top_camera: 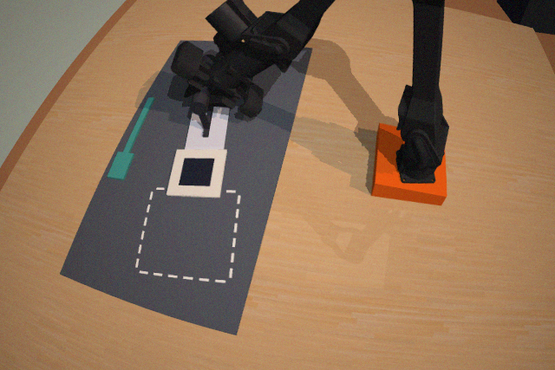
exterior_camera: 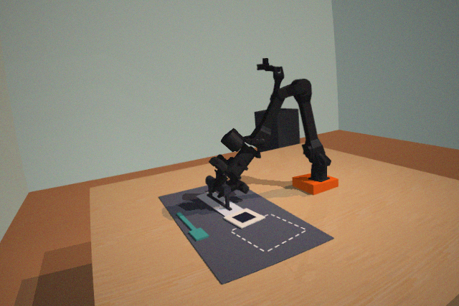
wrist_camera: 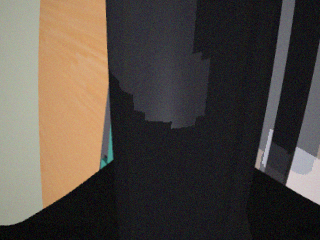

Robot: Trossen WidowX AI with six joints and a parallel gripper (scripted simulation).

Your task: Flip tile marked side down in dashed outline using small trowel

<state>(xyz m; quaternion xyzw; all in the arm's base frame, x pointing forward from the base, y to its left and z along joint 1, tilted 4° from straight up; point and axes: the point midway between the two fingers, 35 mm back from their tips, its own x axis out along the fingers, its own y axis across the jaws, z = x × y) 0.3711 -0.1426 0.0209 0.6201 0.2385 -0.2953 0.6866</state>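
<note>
My gripper tip is now 7 cm to the right of the mat and 7 cm above it. The rest, counted from my gripper tip: tile 2 cm behind, 13 cm to the left, 5 cm below; then teal trowel 14 cm ahead, 6 cm to the left, 5 cm below.
</note>
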